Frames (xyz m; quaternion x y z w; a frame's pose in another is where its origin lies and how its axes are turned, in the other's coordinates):
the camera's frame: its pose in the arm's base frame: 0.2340 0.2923 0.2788 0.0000 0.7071 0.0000 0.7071
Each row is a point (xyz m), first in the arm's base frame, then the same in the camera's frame.
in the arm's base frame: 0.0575 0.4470 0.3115
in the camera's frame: -0.0327 0.1547 -0.1765
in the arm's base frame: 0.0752 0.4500 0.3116
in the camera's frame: -0.0328 0.1577 -0.1588
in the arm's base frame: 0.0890 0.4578 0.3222
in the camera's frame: -0.0434 0.1655 -0.1450
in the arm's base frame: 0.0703 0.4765 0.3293
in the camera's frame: -0.0505 0.1842 -0.1637
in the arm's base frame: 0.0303 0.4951 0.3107
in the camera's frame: -0.0319 0.2028 -0.2037
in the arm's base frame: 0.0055 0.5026 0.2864
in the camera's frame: -0.0076 0.2103 -0.2285
